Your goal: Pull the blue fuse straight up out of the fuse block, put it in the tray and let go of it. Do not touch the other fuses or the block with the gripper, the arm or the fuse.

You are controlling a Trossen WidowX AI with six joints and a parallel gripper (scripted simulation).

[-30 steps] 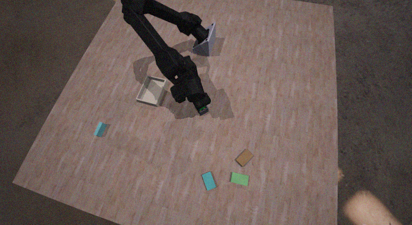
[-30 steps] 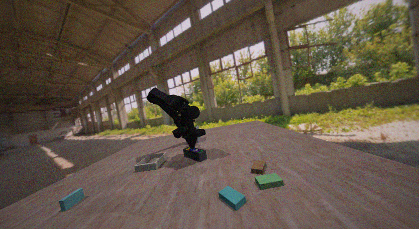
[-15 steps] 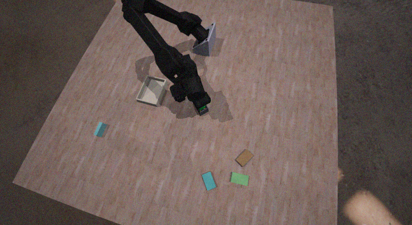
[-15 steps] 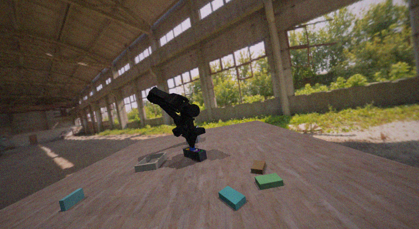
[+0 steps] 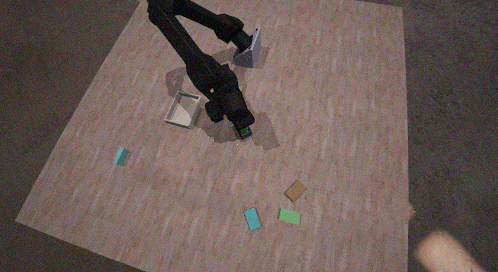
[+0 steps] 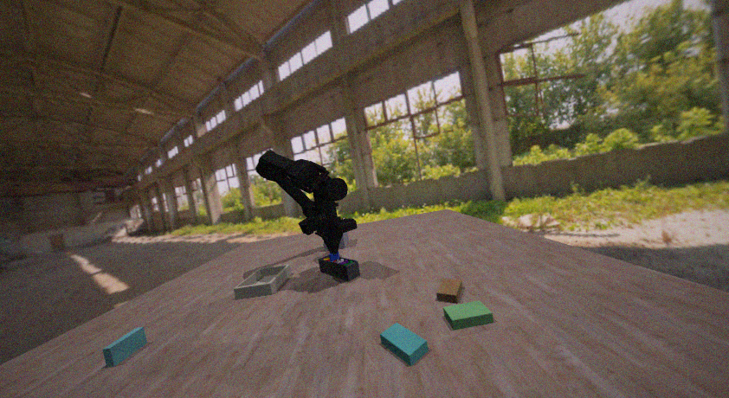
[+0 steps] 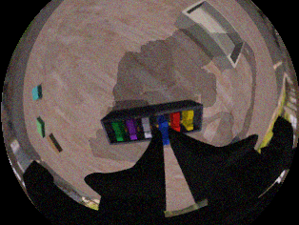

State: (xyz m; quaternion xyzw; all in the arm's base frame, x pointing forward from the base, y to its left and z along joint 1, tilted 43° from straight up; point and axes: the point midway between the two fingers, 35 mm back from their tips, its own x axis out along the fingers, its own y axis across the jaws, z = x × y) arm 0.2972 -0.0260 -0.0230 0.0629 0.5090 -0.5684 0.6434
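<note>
My gripper tip is now 210 mm to the left of the grey tray, 50 mm above it and 20 mm past it. Also, from my gripper tip: teal block (340 mm ahead, 100 mm to the left, 50 mm below); then blue fuse (10 mm below); then brown block (230 mm to the left, 230 mm ahead, 50 mm below).
</note>
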